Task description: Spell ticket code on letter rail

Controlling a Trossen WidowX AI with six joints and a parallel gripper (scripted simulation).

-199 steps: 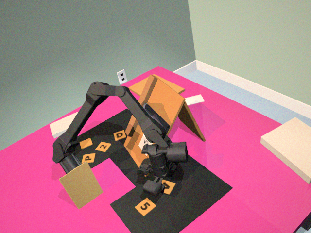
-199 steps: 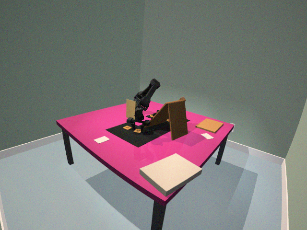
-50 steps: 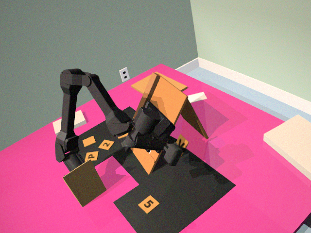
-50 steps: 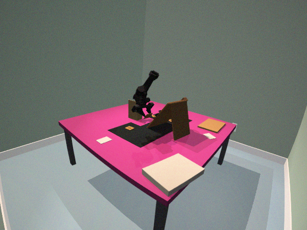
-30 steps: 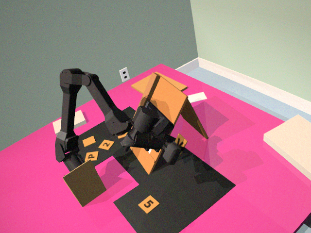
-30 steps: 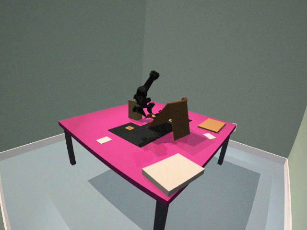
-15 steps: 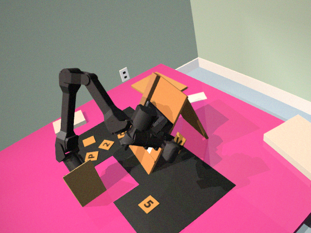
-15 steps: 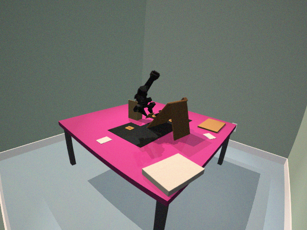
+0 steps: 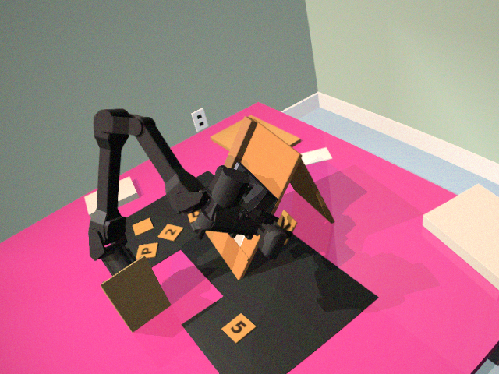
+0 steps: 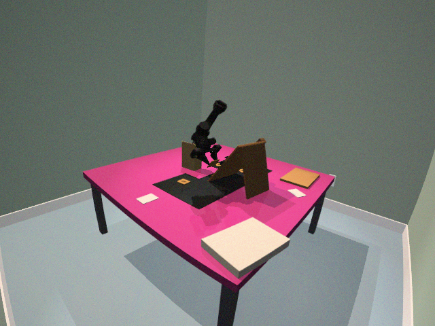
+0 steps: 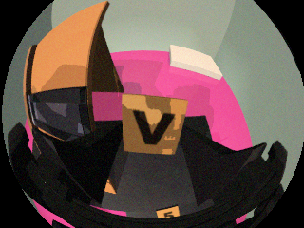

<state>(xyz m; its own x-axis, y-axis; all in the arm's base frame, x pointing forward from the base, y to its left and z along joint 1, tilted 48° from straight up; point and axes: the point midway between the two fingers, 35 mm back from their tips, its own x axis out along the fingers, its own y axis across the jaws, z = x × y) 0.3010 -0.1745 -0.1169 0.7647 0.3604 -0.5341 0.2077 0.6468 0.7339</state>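
The white ticket is 20 mm behind my gripper tip, 170 mm to the left of it and 80 mm below it. The rest, counted from my gripper tip: white block 190 mm behind, 720 mm to the left, 150 mm below; then orange flat panel 350 mm ahead, 570 mm to the left, 160 mm below; then black mat 120 mm behind, 200 mm to the left, 160 mm below.
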